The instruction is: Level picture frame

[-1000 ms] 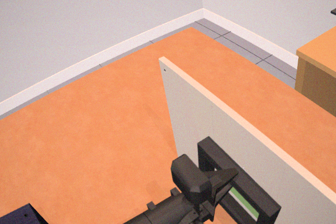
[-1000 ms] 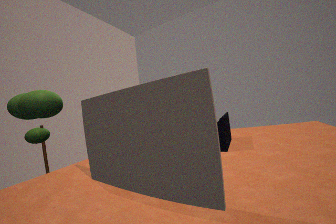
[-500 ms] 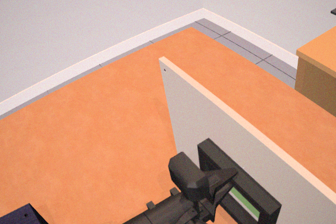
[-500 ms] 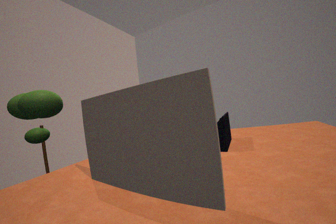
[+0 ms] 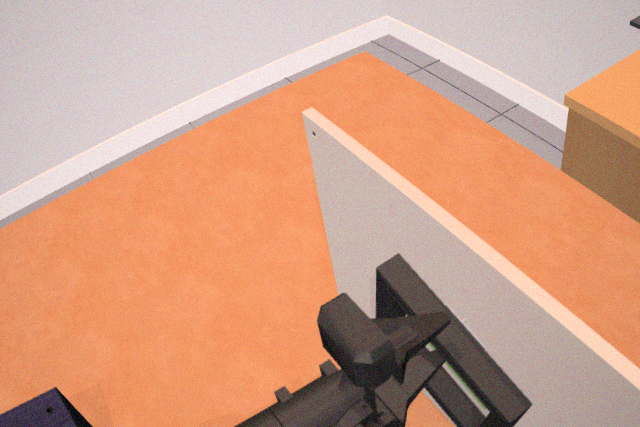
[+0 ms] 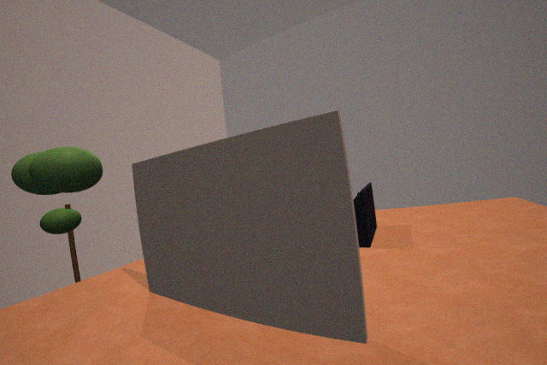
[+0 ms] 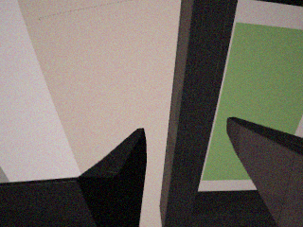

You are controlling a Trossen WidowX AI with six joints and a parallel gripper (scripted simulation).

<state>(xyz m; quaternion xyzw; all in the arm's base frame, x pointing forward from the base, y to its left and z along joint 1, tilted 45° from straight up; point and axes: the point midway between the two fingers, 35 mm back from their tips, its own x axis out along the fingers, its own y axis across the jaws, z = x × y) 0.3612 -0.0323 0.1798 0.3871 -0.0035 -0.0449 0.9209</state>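
Now: the picture frame 1 cm ahead of my gripper tip, 1 cm to the left of it and 6 cm below it. From my gripper tip the other things lie so: wall panel: 2 cm ahead, 6 cm below.
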